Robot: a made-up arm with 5 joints.
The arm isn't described. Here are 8 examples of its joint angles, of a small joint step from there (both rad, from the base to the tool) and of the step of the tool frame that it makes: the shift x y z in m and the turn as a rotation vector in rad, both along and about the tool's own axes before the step.
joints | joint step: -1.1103 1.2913 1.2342 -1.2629 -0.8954 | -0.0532 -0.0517 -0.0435 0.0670 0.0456
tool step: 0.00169 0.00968 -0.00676 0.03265 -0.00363 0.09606
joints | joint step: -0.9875 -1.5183 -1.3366 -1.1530 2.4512 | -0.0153 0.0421 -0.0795 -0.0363 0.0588
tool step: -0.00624 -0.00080 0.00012 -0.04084 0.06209 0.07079
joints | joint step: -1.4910 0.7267 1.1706 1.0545 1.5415 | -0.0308 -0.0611 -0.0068 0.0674 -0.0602
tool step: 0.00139 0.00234 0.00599 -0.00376 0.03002 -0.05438
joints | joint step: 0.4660 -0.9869 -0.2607 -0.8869 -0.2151 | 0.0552 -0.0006 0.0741 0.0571 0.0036
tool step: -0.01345 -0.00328 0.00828 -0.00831 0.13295 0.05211
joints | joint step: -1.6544 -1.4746 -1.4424 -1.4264 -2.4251 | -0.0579 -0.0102 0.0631 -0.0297 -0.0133
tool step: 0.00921 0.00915 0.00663 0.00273 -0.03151 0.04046
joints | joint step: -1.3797 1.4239 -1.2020 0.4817 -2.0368 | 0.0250 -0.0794 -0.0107 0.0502 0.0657
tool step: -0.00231 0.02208 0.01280 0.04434 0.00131 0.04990
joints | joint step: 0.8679 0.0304 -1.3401 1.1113 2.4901 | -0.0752 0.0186 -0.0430 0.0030 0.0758
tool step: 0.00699 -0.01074 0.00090 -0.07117 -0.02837 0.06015
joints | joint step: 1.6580 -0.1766 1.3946 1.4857 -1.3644 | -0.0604 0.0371 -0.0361 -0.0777 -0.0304
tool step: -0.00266 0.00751 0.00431 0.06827 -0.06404 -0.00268
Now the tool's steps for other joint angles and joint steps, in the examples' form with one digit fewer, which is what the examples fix.
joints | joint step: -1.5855 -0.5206 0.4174 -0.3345 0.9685 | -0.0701 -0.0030 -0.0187 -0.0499 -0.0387
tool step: 0.0160 0.0032 -0.0006 -0.0173 -0.0934 -0.0706
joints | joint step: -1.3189 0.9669 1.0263 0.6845 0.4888 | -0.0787 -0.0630 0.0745 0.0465 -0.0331
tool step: -0.0091 0.0082 0.0002 -0.0412 0.0822 0.0001
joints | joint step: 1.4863 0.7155 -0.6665 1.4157 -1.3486 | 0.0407 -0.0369 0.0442 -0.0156 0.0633
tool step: 0.0112 -0.0045 0.0028 0.0072 -0.0061 0.0228
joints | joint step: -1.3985 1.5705 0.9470 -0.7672 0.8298 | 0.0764 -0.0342 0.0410 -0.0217 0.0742
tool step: -0.0026 -0.0017 0.0045 -0.0019 -0.0197 -0.0011
